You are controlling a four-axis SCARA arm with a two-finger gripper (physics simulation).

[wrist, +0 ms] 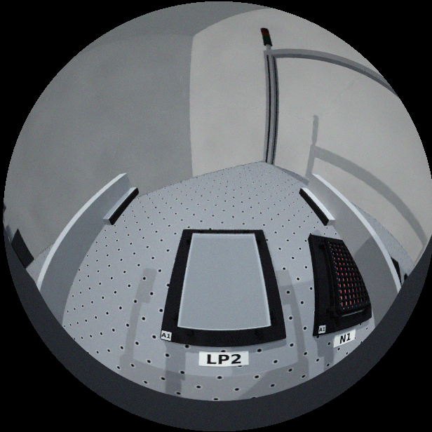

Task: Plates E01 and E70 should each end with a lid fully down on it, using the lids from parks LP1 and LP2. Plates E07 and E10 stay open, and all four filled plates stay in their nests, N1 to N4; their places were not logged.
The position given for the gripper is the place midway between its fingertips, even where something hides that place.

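Visible: a LP2 label (211,358); a park LP2 (276,330); a nest N1 (320,279); an upright post (273,84). The gripper (218,176) is visible as well.
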